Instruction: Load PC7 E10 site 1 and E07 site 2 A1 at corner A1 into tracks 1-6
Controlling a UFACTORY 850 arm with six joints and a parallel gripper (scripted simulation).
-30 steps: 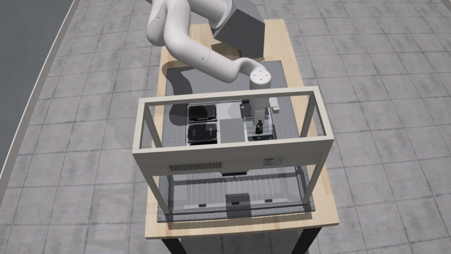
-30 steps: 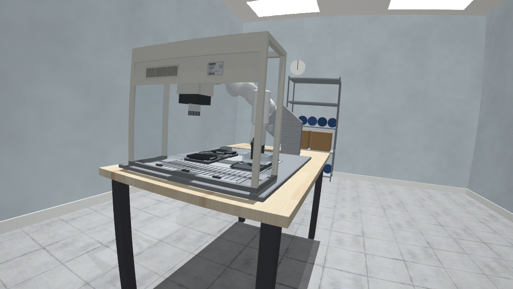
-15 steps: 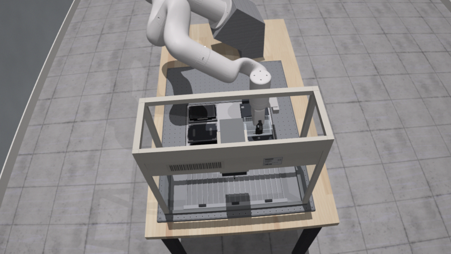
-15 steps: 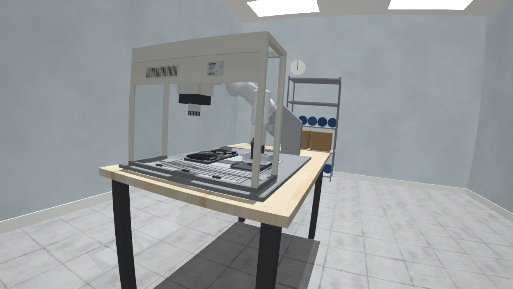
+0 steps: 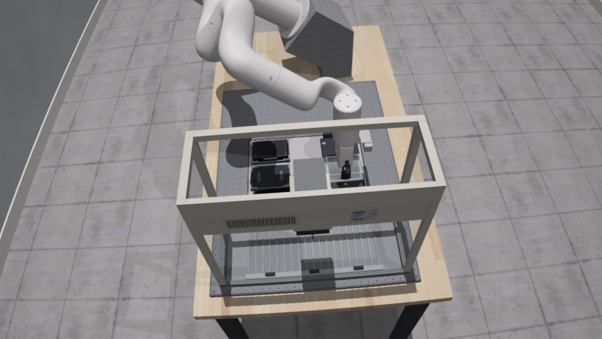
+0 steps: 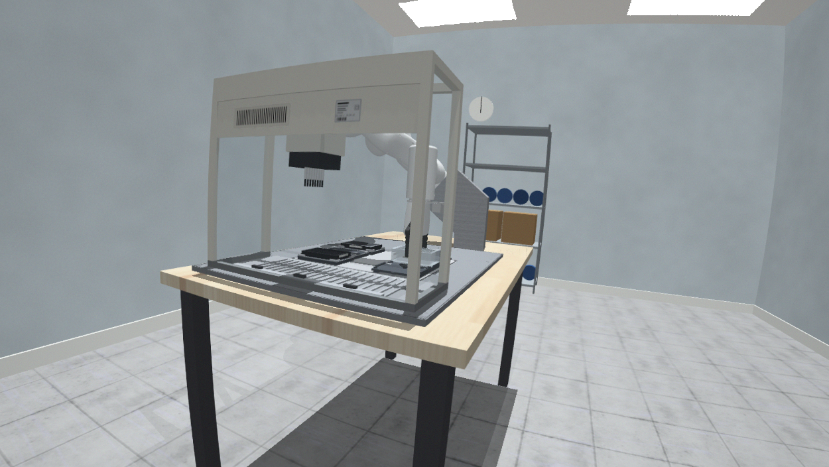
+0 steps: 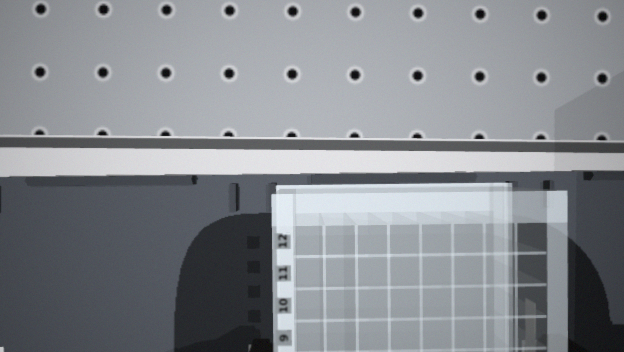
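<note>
Now: the clear deep-well block E07 1 cm below my hand. Also, from my hand: dark plate carrier PC7 (1 cm behind, 3 cm below); black 96-well plate E01 (10 cm ahead, 25 cm to the right, 2 cm below); nest S2 (1 cm behind, 26 cm to the right, 4 cm below).
</note>
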